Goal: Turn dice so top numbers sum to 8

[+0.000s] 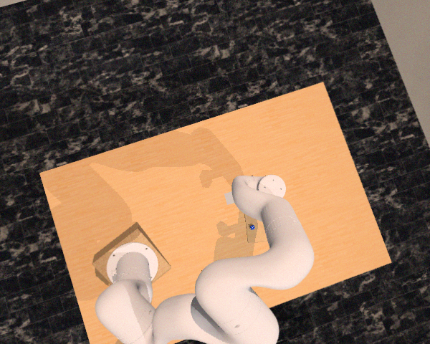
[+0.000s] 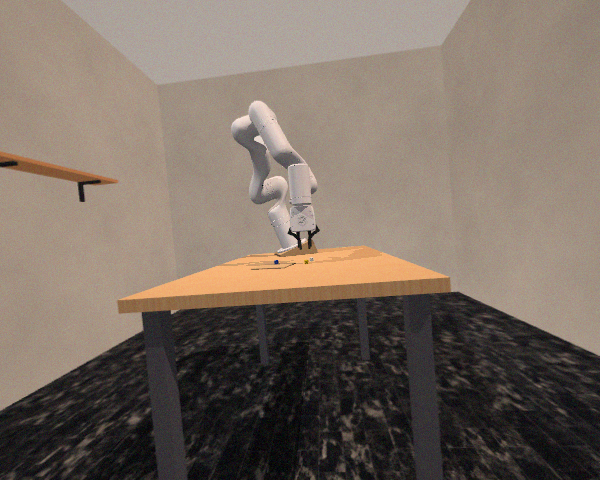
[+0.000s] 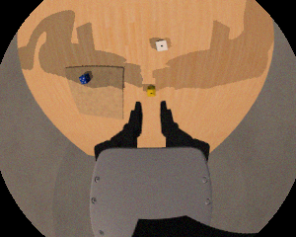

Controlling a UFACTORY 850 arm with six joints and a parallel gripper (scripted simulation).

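The yellow die is 70 mm below my hand. From my hand the other things lie so: white die: 90 mm behind, 10 mm to the left, 70 mm below; then tan mat: 20 mm ahead, 130 mm to the right, 80 mm below; then blue die: 20 mm behind, 130 mm to the right, 70 mm below.
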